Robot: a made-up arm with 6 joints. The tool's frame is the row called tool. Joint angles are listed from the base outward.
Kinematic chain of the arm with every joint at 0, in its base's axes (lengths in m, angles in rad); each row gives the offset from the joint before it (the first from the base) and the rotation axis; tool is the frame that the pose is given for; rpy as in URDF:
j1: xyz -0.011 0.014 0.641 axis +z
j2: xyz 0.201 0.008 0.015 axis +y
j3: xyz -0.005 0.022 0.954 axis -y
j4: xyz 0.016 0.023 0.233 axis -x
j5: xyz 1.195 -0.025 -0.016 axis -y
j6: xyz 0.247 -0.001 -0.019 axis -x
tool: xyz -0.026 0.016 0.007 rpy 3.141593 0 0
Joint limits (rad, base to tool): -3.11..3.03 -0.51..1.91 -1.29..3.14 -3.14..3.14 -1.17..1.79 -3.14..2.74
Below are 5 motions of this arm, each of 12 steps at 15 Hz.
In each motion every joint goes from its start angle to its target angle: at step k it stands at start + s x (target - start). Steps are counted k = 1, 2, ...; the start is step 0. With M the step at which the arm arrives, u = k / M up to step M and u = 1 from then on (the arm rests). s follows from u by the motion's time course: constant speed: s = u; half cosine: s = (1 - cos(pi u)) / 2; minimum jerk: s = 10 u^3 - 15 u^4 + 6 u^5.
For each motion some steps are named. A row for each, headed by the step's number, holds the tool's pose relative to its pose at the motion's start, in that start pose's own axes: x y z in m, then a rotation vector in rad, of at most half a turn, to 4 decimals.
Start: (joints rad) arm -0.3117 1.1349 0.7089 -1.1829 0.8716 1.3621
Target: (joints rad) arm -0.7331 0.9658 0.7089 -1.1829 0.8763 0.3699
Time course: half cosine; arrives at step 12
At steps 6, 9, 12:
6: 0.2958 0.4606 -0.0373 0.5478 0.0435 0.2213
9: 0.4375 0.8204 -0.0477 0.9197 0.1494 0.3667
12: 0.4784 0.9745 -0.0489 1.0684 0.2117 0.4205

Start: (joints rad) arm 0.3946 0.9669 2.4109 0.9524 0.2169 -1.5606
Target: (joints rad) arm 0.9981 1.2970 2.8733 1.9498 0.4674 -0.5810
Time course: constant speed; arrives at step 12
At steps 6, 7, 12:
6: -0.0975 -0.3125 0.1290 -0.6931 0.0393 -0.1737
7: -0.1165 -0.3662 0.1417 -0.8087 0.0533 -0.1973
12: -0.2220 -0.6282 0.1638 -1.3845 0.1378 -0.2908

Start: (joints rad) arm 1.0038 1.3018 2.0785 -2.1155 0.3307 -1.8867
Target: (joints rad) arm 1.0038 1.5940 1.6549 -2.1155 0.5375 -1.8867
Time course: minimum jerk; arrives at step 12
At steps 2, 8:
2: 0.0068 -0.0346 -0.0290 -0.0071 0.0131 -0.0259
8: -0.0887 -0.8163 -0.5956 -0.1949 0.2826 -0.5692

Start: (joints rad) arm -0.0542 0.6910 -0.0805 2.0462 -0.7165 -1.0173
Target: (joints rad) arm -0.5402 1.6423 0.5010 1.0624 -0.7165 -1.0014
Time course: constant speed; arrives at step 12
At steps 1, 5, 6, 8, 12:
1: 0.0974 -0.0566 0.0700 0.0558 -0.0943 -0.0431
5: 0.4156 -0.3262 0.4163 0.2941 -0.4787 -0.1930
6: 0.4737 -0.4036 0.5153 0.3571 -0.5762 -0.2249
8: 0.5601 -0.5691 0.7212 0.4872 -0.7725 -0.2820
12: 0.6073 -0.9337 1.1344 0.7621 -1.1681 -0.3692

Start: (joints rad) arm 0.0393 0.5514 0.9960 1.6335 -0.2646 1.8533
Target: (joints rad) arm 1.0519 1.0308 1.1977 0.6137 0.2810 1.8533
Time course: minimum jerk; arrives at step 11
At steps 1, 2, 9, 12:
1: -0.0008 0.0143 -0.0012 0.0088 0.0010 0.0103
2: -0.0080 0.0992 -0.0071 0.0603 0.0072 0.0710
9: -1.2779 1.7649 0.2818 1.2451 0.3091 1.3621
12: -1.3833 1.8052 0.3071 1.3021 0.3374 1.4119

